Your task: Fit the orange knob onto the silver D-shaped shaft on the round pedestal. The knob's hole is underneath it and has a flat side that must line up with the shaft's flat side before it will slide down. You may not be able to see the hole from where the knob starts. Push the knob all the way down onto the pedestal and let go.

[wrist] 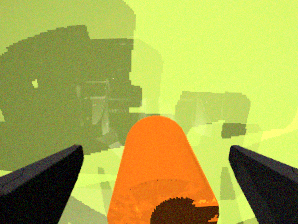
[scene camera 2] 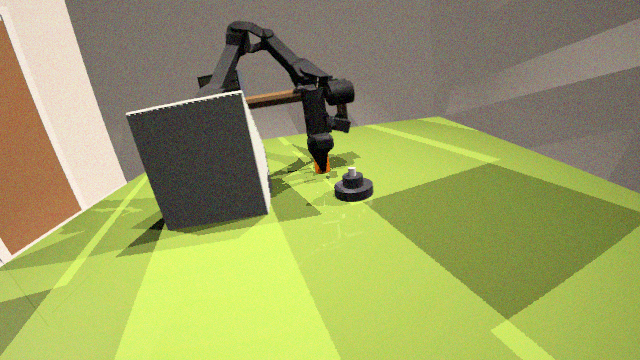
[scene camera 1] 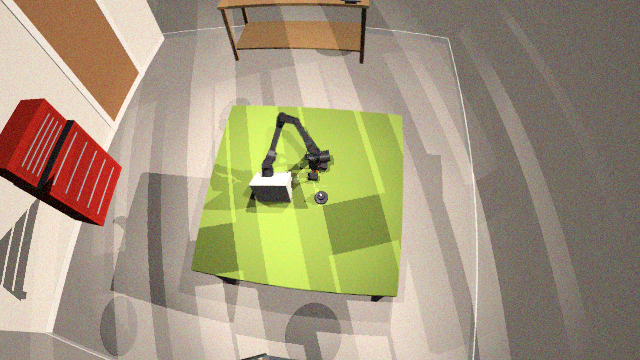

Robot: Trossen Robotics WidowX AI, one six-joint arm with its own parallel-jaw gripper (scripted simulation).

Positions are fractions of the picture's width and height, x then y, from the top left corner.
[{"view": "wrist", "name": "my gripper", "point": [0.53, 0.69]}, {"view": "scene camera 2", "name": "my gripper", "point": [0.50, 0.46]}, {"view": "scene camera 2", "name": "round dark pedestal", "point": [0.55, 0.52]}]
